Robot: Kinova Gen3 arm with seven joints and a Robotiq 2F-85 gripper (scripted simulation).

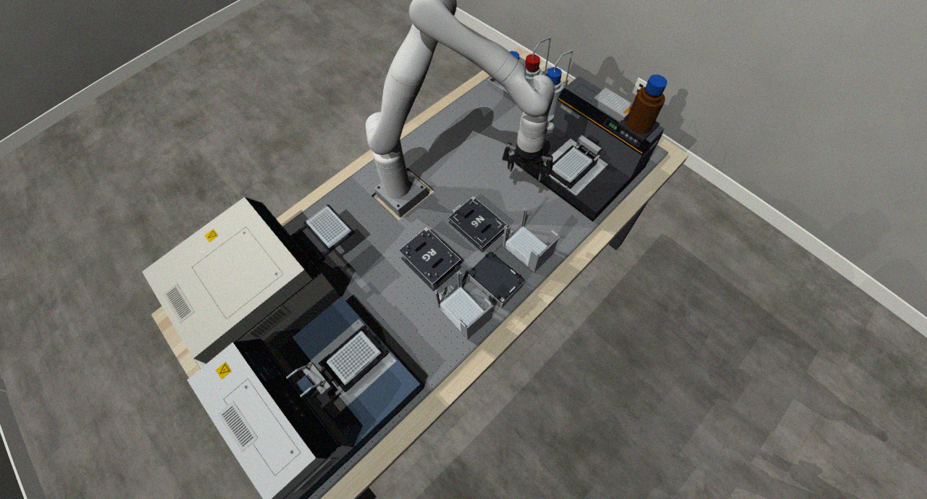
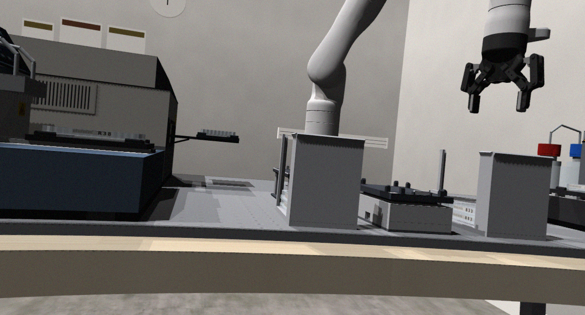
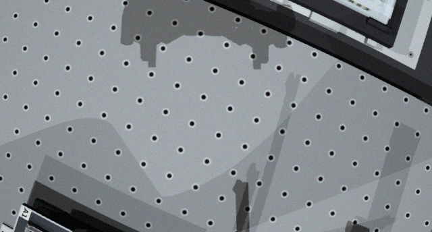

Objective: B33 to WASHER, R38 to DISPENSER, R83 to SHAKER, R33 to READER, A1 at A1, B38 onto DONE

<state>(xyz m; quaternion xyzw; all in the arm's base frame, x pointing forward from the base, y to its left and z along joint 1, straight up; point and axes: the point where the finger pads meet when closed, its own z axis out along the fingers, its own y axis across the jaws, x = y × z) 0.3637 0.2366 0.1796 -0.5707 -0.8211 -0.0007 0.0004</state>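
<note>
The plate R83 lies 230 mm to the left of my hand, 140 mm below it and 40 mm ahead of it. From my hand the other things lie so: RG nest: 350 mm to the right, 160 mm below, 80 mm behind; then plate B33: 190 mm below, 120 mm ahead, 100 mm to the right; then nest N6: 190 mm below, 140 mm to the right, 60 mm behind.
</note>
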